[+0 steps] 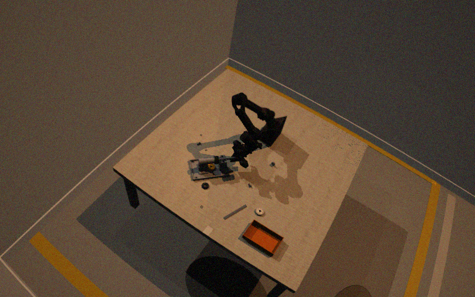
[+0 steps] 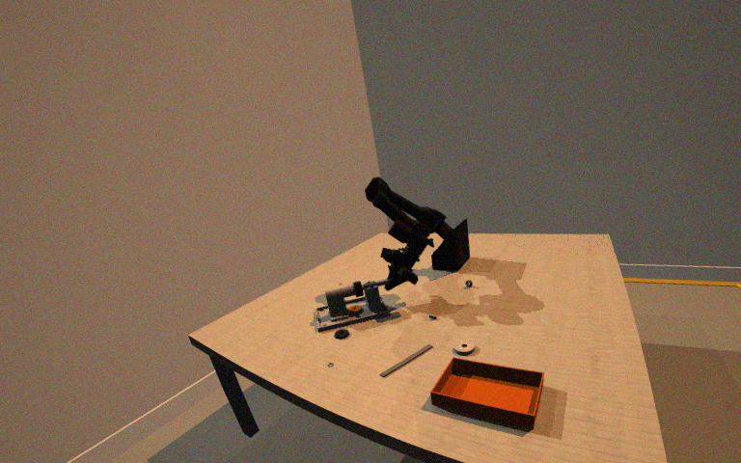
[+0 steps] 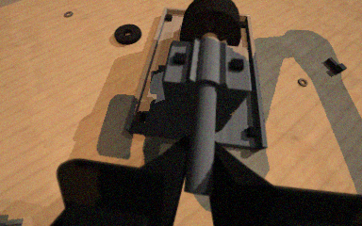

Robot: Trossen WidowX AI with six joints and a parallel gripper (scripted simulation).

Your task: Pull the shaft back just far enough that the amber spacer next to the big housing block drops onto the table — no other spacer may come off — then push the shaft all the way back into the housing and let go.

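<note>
The grey shaft lies 3 cm ahead of my gripper tip, 3 cm to the right of it and 3 cm above it. The rest, counted from my gripper tip: dark spacer (6 cm ahead, 6 cm to the right, 2 cm above); grey bar (25 cm ahead, 21 cm to the left, 5 cm below); amber spacer (8 cm ahead, 8 cm to the right, 4 cm below).
</note>
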